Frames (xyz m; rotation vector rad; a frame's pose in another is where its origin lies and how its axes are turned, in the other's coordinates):
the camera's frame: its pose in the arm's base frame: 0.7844 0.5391 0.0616 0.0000 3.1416 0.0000
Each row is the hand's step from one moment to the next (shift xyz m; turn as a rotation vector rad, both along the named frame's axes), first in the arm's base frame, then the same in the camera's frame.
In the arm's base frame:
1: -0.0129 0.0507 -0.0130 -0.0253 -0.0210 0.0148
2: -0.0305 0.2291 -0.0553 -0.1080 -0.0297 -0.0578
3: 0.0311 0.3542 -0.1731 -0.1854 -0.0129 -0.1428
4: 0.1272 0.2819 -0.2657 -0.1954 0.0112 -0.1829
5: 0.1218 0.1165 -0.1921 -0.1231 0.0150 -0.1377
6: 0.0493 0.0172 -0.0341 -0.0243 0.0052 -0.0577
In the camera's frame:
1: 0.0129 0.0507 0.0130 0.0253 -0.0210 -0.0148
2: 0.0305 0.2291 0.0553 0.1080 -0.0297 0.0578
3: -0.0311 0.3542 0.1731 0.1854 -0.0129 0.1428
4: -0.1272 0.2819 0.2657 0.1954 0.0112 0.1829
5: -0.1218 0.1165 0.1921 0.1231 0.0150 0.1377
6: -0.0493 0.0172 0.0341 0.0243 0.0052 0.0577

